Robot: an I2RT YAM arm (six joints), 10 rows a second.
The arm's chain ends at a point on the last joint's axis. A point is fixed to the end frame.
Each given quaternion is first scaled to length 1.
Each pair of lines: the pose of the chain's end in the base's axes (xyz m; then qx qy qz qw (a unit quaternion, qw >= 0)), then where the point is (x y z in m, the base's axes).
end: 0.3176 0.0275 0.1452 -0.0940 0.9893 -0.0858 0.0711
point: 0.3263 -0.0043 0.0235
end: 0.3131 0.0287 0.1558 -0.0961 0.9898 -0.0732 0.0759
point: 0.3228 0.0001 0.0334
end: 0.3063 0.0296 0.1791 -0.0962 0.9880 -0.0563 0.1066
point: 0.3233 0.0059 0.0565
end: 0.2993 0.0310 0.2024 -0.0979 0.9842 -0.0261 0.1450
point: 0.3253 0.0157 0.0800
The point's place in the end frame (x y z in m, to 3 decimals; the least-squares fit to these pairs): 0.013 -0.010 0.125
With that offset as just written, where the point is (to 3 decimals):
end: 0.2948 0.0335 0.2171 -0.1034 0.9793 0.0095 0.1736
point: 0.327 0.028 0.095
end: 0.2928 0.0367 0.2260 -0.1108 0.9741 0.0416 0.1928
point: 0.329 0.040 0.105
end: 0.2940 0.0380 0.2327 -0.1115 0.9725 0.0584 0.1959
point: 0.331 0.045 0.112
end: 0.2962 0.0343 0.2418 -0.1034 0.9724 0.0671 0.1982
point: 0.333 0.044 0.122
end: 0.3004 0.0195 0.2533 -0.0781 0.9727 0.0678 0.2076
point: 0.340 0.029 0.134
